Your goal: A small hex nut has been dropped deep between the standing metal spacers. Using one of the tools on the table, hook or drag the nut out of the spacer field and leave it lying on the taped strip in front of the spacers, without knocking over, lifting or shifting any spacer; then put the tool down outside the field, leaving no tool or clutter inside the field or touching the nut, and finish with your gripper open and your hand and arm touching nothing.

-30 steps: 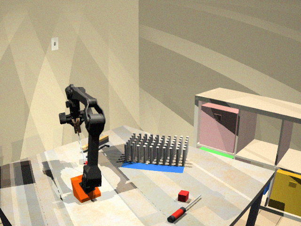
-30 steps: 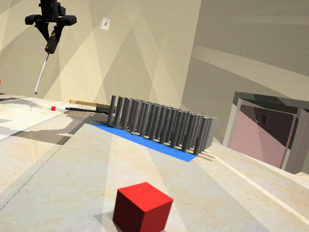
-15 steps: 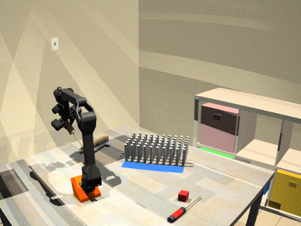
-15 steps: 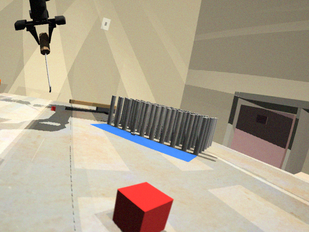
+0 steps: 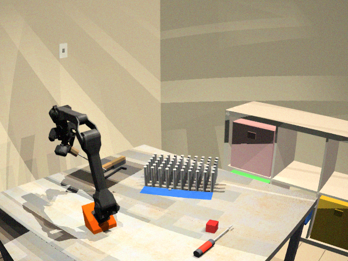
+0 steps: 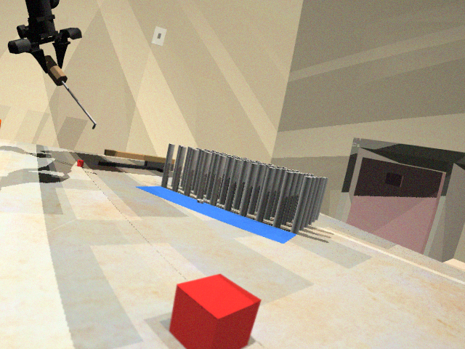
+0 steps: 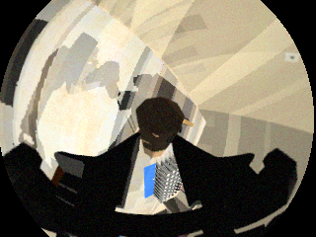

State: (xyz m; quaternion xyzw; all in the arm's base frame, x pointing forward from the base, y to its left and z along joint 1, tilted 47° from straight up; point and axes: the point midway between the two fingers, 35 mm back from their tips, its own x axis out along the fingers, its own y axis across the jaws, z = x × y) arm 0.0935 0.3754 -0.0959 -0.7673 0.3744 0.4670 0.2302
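Now: gripper tip 7 cm short of the hook tool, 6 cm above it and 4 cm to the left of it. Also, from my gripper tip: blue taped strip: 38 cm ahead, 35 cm to the right, 24 cm below; tiny red cube: 24 cm below, 12 cm ahead, 4 cm to the right; hex nut: 38 cm ahead, 31 cm to the right, 24 cm below.
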